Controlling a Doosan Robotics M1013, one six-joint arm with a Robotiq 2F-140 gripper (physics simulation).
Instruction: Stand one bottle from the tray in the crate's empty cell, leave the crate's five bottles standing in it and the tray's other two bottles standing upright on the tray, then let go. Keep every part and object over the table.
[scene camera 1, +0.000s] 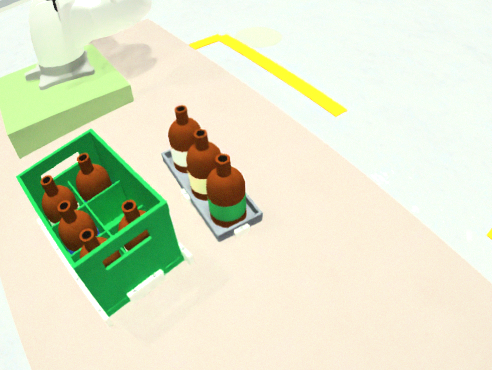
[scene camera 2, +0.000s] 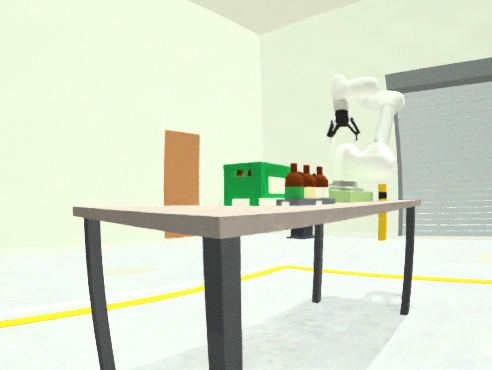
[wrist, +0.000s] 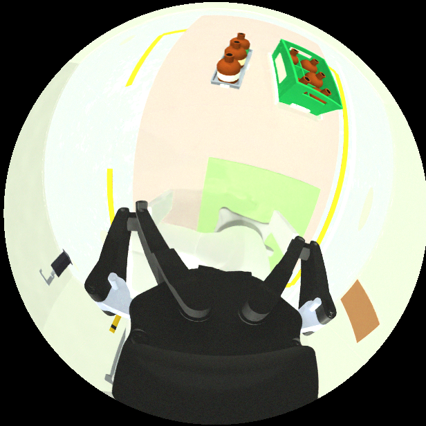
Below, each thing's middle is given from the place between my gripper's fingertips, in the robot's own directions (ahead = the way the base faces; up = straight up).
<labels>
The cream-labelled brown bottle (scene camera 1: 200, 159) lies 480 mm ahead of my hand, 210 mm below it and 110 mm to the left of it. The rest, counted from my hand: green-labelled bottle (scene camera 1: 225, 185) 560 mm ahead, 210 mm below, 110 mm to the left.
</labels>
